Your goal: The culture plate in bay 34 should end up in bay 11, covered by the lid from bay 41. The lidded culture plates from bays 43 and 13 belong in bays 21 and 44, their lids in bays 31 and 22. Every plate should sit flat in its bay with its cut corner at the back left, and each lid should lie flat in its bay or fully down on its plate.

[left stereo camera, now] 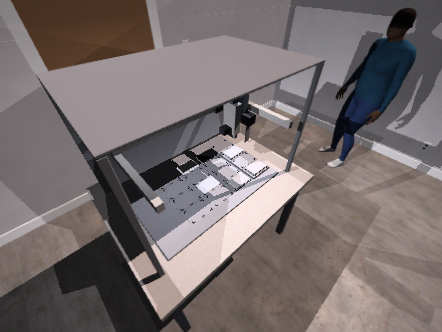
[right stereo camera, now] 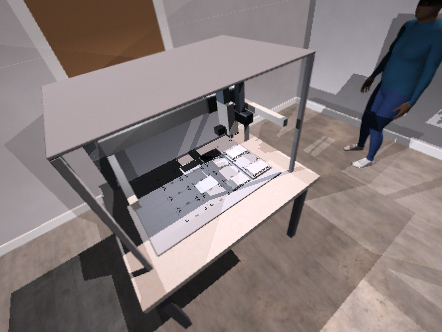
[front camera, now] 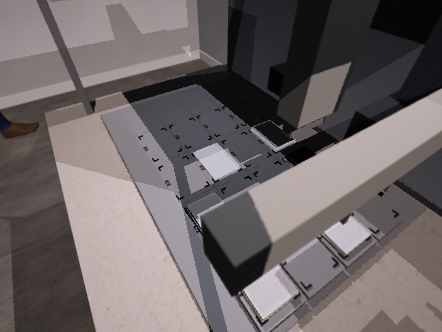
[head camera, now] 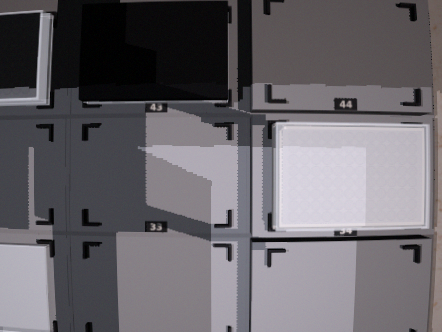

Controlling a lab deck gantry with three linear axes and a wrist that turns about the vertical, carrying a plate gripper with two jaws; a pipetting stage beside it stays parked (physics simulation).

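Places are measured from the robot's base along level axes (x ahead, y left, z up), in millimetres.
Pixels of known places: gripper, fingertip midpoint: [left stereo camera: 240,137] [right stereo camera: 241,137]; robot's base, origin of the base link: [left stereo camera: 193,222] [right stereo camera: 186,221] [front camera: 139,137].
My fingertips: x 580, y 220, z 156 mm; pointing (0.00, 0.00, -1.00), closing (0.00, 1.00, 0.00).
Observation:
For each thing: its middle in the pictures, then the offset to it from my fingertips. "spot": a spot on its surface instead.
- bay 34 culture plate, body centre: [head camera: 353,176] [front camera: 334,221] [right stereo camera: 236,151] [left stereo camera: 233,151] dy +37, dx -24, dz -129 mm
- bay 43, surface spot: [head camera: 155,52] spot: dy +141, dx -185, dz -140 mm
- Bay 44, surface spot: [head camera: 345,47] spot: dy +148, dx -23, dz -142 mm
- pale flat piece, body centre: [front camera: 216,160] [left stereo camera: 208,184] [right stereo camera: 206,184] dy -70, dx -352, dz -152 mm
- grey plate, body centre: [front camera: 214,217] [right stereo camera: 237,180] [left stereo camera: 238,180] dy -177, dx -188, dz -149 mm
- plate with a dark top, body centre: [front camera: 272,135] [left stereo camera: 187,167] [right stereo camera: 190,167] dy +144, dx -352, dz -149 mm
- white plate, body centre: [front camera: 258,275] [right stereo camera: 257,167] [left stereo camera: 256,167] dy -177, dx -24, dz -135 mm
The bay 34 culture plate [head camera: 352,175] [front camera: 348,234] [left stereo camera: 233,151] [right stereo camera: 235,151] sits flat; its circle pattern shows. The item in bay 43 [head camera: 155,52] [front camera: 302,155] is black in shadow. Bay 44 [head camera: 345,47] is empty. A pale flat piece [front camera: 217,160] [head camera: 22,285] [left stereo camera: 207,185] [right stereo camera: 205,184] lies in bay 22. A grey plate [front camera: 206,204] is in bay 13, partly behind the beam. My gripper [left stereo camera: 247,140] [right stereo camera: 246,139] hangs above the deck's right side, apart from the plates, and looks open and empty; its jaws are small. The lid from bay 41 does not show clearly.
A plate with a dark top [front camera: 272,134] [head camera: 20,57] stands in bay 42. Another white plate [front camera: 270,292] [left stereo camera: 256,168] [right stereo camera: 259,168] sits in bay 14. The beige pipetting stage [front camera: 324,95] hangs beside my gripper. A beige beam [front camera: 330,175] crosses the front view.

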